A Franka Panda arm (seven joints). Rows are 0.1 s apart.
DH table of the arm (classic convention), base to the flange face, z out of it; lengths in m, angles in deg. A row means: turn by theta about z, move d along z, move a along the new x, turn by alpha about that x. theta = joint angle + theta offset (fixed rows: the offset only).
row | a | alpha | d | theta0
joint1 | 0 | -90 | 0.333 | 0
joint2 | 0 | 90 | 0 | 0
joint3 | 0.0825 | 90 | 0.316 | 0
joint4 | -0.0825 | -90 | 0 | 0
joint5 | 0 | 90 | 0.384 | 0
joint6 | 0.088 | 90 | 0 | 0
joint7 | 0 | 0 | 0.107 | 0
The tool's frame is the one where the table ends.
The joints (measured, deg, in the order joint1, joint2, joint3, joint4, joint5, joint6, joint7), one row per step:
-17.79, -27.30, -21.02, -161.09, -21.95, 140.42, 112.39
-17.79, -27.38, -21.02, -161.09, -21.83, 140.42, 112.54
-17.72, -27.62, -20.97, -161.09, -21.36, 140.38, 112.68
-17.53, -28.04, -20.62, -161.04, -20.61, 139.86, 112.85
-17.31, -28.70, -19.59, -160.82, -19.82, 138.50, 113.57
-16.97, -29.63, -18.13, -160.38, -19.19, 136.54, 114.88
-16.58, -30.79, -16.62, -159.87, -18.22, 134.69, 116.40
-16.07, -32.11, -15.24, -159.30, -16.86, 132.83, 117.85
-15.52, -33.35, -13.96, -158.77, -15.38, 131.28, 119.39
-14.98, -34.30, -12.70, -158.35, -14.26, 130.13, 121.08
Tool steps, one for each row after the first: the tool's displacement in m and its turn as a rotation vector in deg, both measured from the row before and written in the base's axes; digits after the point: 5 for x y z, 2 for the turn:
-0.00001, 0.00000, 0.00048, 0.06, -0.14, -0.23
0.00034, 0.00061, 0.00142, 0.23, -0.36, -0.36
0.00115, 0.00263, 0.00233, 0.37, -0.17, -0.25
0.00263, 0.00570, 0.00423, 0.26, 0.26, -0.29
0.00393, 0.00792, 0.00689, -0.02, 0.43, -0.36
0.00423, 0.00850, 0.00906, 0.04, -0.07, -0.70
0.00392, 0.00884, 0.01037, 0.31, -0.39, -0.86
0.00372, 0.00903, 0.01003, 0.42, -0.62, -1.00
0.00368, 0.00921, 0.00807, 0.20, -0.53, -0.88

